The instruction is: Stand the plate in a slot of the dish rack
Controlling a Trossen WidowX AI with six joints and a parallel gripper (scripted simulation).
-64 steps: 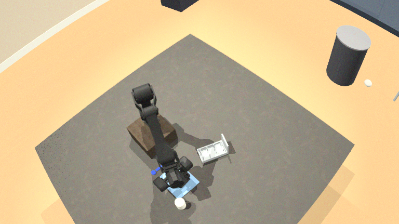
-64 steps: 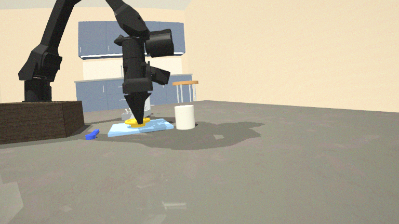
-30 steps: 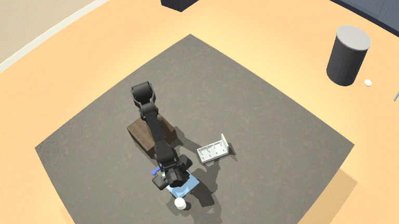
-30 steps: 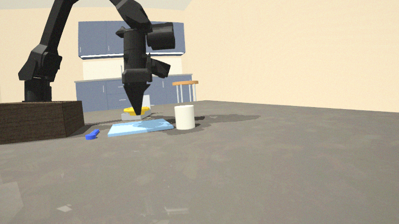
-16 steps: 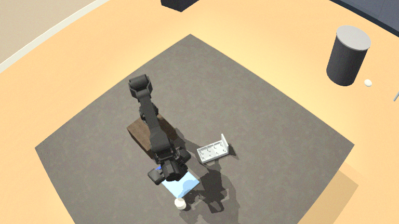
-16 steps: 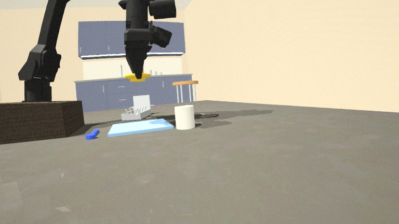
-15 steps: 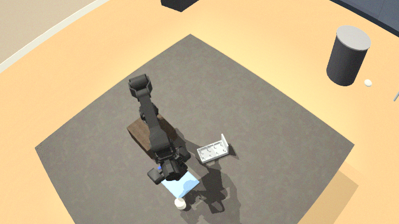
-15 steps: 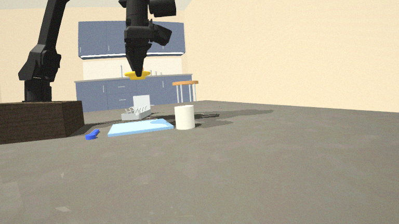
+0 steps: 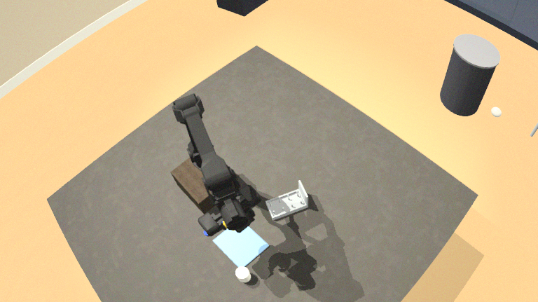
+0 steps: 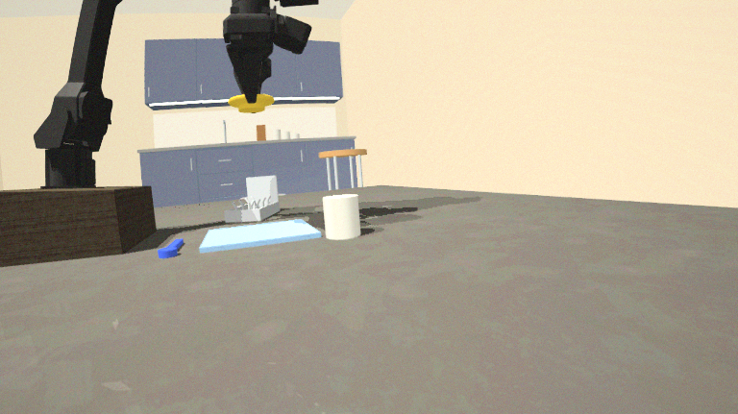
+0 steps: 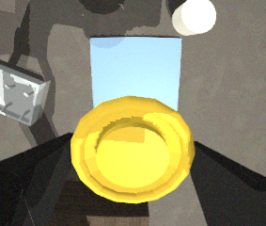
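The white dish rack is 21 cm to the left of my gripper tip, 16 cm below it and 3 cm ahead of it. Also, from my gripper tip: white cup: 15 cm below, 9 cm to the right, 8 cm ahead; light blue mat: 18 cm below, 1 cm to the right, 1 cm behind; yellow plate: 1 cm above.
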